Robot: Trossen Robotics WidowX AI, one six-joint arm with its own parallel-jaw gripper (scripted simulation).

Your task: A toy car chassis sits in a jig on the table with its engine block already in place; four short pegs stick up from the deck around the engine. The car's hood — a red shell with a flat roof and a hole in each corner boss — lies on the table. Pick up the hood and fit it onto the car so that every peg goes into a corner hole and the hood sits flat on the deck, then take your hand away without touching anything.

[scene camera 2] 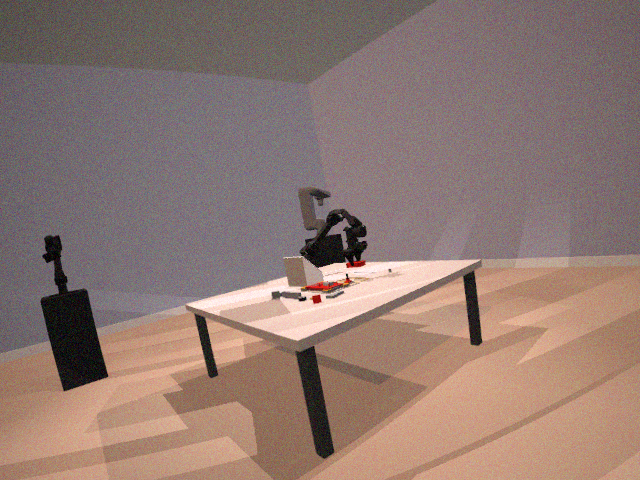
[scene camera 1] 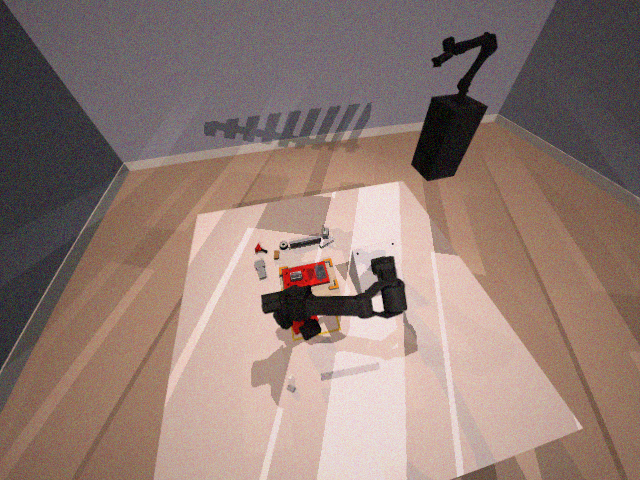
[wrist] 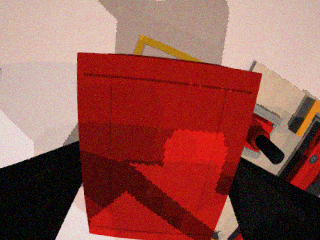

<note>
My gripper (wrist: 158,155) carries a red hood (wrist: 160,139).
</note>
